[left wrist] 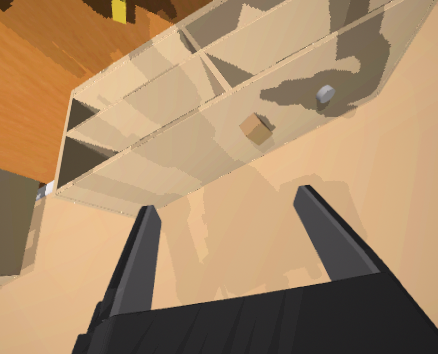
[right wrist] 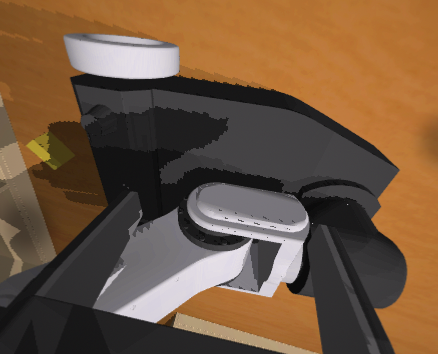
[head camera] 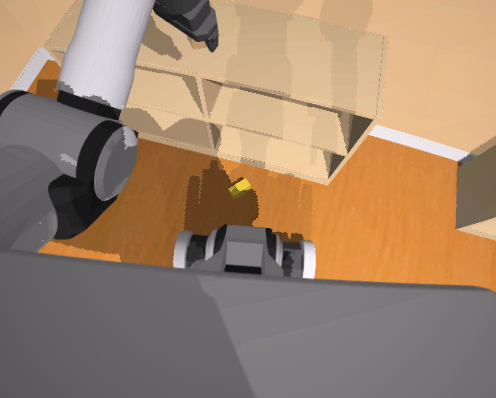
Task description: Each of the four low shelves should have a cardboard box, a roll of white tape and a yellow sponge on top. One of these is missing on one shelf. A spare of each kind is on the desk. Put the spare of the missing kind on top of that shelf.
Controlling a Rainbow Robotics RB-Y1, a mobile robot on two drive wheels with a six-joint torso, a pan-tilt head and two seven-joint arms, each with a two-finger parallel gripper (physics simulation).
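Places are measured from the robot's base along level axes (x ahead, y left, z up), in centimetres.
Pixels of known places: left gripper, fingertip midpoint: (left wrist: 228,204) (head camera: 191,32); right gripper, fingertip midpoint: (right wrist: 223,218).
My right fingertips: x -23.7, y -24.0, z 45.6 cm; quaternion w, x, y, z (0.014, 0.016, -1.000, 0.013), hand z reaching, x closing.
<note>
For each thing: its top centre in the pictures, then the offset to it from my right fingertips. Level surfaces: height alone.
- low shelf, surface height: dz +15.5 cm
- cardboard box, top centre: (left wrist: 260,135) (head camera: 198,27) dx +91.8, dy +45.1, dz +20.5 cm
- white tape roll, top centre: (left wrist: 327,96) dx +98.5, dy +70.1, dz +17.9 cm
- yellow sponge, top centre: (right wrist: 44,155) (head camera: 239,187) (left wrist: 118,5) dx +57.9, dy +29.2, dz -39.3 cm
A low shelf (head camera: 330,55) (left wrist: 170,162) has a cardboard box (head camera: 198,44) (left wrist: 256,129) on top, partly hidden by my left gripper in the head view. A white tape roll (left wrist: 325,94) stands on the same top in the left wrist view. A yellow sponge (head camera: 240,188) (left wrist: 119,11) (right wrist: 50,151) lies on the floor in front of this shelf. My left gripper (head camera: 213,49) (left wrist: 228,204) is open and empty, above the shelf's back side near the wall. My right gripper (right wrist: 223,218) is open, with the robot's own base behind its fingers. The desk does not show.
Another wooden unit (head camera: 475,190) (left wrist: 17,225) stands at the head view's right edge. A pale wooden edge (right wrist: 225,332) shows at the bottom of the right wrist view. White skirting (head camera: 420,142) runs along the wall. My wheeled base (head camera: 245,252) is close in front of the sponge.
</note>
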